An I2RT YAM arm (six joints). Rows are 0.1 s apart.
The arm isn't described. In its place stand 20 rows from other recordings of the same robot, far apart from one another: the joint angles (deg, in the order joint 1, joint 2, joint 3, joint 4, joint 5, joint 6), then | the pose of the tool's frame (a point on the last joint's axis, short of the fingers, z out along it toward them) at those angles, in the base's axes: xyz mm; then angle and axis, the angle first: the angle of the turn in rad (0 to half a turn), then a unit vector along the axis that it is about.
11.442 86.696 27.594 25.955 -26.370 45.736 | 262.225 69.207 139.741 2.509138 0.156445 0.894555 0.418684
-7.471 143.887 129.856 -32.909 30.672 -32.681 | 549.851 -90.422 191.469 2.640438 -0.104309 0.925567 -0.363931
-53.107 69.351 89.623 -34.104 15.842 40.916 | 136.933 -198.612 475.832 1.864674 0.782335 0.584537 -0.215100
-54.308 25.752 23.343 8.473 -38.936 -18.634 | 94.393 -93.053 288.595 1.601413 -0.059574 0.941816 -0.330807
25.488 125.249 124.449 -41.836 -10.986 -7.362 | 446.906 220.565 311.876 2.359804 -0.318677 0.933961 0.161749
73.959 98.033 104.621 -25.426 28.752 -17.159 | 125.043 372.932 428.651 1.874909 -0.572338 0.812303 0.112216
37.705 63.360 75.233 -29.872 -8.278 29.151 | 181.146 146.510 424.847 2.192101 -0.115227 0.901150 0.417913
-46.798 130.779 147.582 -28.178 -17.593 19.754 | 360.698 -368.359 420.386 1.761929 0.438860 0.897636 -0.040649
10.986 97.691 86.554 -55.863 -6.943 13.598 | 342.794 70.929 286.027 2.775944 0.010398 0.994726 0.102043
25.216 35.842 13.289 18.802 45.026 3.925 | 150.249 42.917 223.045 1.642008 0.181299 0.971531 -0.152507
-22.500 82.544 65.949 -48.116 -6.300 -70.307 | 264.247 -105.226 263.895 2.760182 -0.413262 0.902191 -0.123558
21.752 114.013 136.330 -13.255 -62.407 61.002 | 379.012 185.196 517.444 2.603102 -0.191693 0.679759 0.707942
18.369 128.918 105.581 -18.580 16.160 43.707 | 491.956 152.917 204.664 2.292761 0.278918 0.954276 0.107527
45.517 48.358 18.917 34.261 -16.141 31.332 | 129.746 146.234 251.711 2.066541 -0.215720 0.759223 0.614040
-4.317 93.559 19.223 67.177 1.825 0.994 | 268.187 -21.382 143.635 1.697633 0.060310 0.997318 -0.041462
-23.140 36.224 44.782 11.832 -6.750 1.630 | 133.021 -52.297 403.400 1.248001 0.128354 0.970248 -0.205288
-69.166 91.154 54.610 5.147 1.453 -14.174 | 124.142 -328.761 222.678 2.408918 0.437092 0.825393 -0.357319
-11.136 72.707 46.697 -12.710 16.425 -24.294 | 265.325 -62.487 244.405 2.386191 -0.043924 0.961245 -0.272174
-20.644 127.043 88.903 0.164 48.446 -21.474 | 445.150 -196.179 160.039 2.655336 0.179268 0.845731 -0.502595
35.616 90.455 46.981 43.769 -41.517 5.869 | 264.140 218.245 252.987 2.021083 -0.486507 0.676299 0.553110
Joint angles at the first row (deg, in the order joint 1, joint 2, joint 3, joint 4, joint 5, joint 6):
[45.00, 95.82, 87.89, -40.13, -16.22, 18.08]
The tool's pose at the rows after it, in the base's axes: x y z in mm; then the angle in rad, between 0 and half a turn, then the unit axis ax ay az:
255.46 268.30 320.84 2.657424 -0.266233 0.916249 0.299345
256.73 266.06 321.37 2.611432 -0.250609 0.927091 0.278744
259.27 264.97 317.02 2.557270 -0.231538 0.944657 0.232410
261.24 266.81 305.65 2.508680 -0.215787 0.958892 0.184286
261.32 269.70 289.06 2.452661 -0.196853 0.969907 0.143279
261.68 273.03 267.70 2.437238 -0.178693 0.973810 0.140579
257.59 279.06 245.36 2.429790 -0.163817 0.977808 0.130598
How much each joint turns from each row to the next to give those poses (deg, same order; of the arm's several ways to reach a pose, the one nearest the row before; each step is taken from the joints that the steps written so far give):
[-0.02, -0.04, -0.17, 0.36, 1.26, 0.29]
[-0.01, -0.49, -0.57, 0.91, 3.96, 0.69]
[0.25, 0.22, -0.52, 0.26, 6.77, 0.26]
[0.63, 0.67, -1.62, 1.56, 6.76, 0.19]
[0.91, 0.45, -3.36, 3.86, 6.58, 0.82]
[0.47, 0.79, -4.12, 5.30, 1.73, 1.91]
[1.30, 1.26, -3.56, 4.22, 2.51, 2.17]

